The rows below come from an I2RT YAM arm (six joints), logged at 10 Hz.
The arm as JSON. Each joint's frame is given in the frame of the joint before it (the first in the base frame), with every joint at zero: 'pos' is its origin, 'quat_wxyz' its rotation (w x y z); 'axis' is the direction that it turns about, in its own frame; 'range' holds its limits. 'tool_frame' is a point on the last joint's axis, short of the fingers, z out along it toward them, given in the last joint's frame.
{
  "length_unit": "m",
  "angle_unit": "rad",
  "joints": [
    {
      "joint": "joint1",
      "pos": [
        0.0,
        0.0,
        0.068
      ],
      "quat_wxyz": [
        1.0,
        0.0,
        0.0,
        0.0
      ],
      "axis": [
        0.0,
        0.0,
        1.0
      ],
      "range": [
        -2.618,
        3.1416
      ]
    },
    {
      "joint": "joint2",
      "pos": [
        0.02,
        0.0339,
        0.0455
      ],
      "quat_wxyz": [
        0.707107,
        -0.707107,
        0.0,
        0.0
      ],
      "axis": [
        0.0,
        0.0,
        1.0
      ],
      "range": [
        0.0,
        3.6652
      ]
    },
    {
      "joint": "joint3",
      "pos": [
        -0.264,
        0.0,
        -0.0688
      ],
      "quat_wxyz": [
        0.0,
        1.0,
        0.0,
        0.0
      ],
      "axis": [
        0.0,
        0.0,
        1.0
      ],
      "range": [
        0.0,
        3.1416
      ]
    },
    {
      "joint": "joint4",
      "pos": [
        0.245,
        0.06,
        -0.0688
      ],
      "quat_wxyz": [
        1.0,
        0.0,
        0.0,
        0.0
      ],
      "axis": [
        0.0,
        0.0,
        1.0
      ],
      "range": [
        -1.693,
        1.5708
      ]
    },
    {
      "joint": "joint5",
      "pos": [
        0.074,
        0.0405,
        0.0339
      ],
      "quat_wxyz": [
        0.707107,
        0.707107,
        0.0,
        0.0
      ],
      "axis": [
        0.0,
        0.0,
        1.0
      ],
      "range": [
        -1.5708,
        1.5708
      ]
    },
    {
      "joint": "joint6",
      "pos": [
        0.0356,
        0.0,
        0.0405
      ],
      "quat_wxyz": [
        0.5,
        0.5,
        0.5,
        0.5
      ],
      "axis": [
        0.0,
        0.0,
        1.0
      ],
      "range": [
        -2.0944,
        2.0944
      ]
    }
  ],
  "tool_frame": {
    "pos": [
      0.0,
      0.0,
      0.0
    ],
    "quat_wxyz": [
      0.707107,
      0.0,
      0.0,
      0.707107
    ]
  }
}
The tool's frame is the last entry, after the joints.
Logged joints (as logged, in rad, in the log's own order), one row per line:
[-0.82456 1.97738 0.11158 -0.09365 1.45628 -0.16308]
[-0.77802 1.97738 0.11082 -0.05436 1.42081 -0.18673]
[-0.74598 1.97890 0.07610 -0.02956 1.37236 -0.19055]
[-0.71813 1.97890 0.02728 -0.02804 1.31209 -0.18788]
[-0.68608 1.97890 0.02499 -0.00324 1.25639 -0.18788]
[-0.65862 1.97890 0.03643 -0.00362 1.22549 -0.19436]
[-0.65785 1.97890 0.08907 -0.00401 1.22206 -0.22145]
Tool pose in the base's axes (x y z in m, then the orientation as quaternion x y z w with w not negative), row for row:
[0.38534 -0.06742 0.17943 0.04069 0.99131 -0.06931 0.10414]
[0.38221 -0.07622 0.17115 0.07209 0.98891 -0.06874 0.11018]
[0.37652 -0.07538 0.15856 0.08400 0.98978 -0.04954 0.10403]
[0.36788 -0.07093 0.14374 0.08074 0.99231 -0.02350 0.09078]
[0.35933 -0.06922 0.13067 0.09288 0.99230 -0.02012 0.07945]
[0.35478 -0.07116 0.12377 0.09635 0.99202 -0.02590 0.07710]
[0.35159 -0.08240 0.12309 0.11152 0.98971 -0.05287 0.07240]
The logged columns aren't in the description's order. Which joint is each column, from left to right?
Columns, left to right: joint4, joint2, joint5, joint6, joint3, joint1.
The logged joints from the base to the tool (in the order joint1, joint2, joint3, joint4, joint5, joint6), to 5 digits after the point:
[-0.16308 1.97738 1.45628 -0.82456 0.11158 -0.09365]
[-0.18673 1.97738 1.42081 -0.77802 0.11082 -0.05436]
[-0.19055 1.97890 1.37236 -0.74598 0.07610 -0.02956]
[-0.18788 1.97890 1.31209 -0.71813 0.02728 -0.02804]
[-0.18788 1.97890 1.25639 -0.68608 0.02499 -0.00324]
[-0.19436 1.97890 1.22549 -0.65862 0.03643 -0.00362]
[-0.22145 1.97890 1.22206 -0.65785 0.08907 -0.00401]

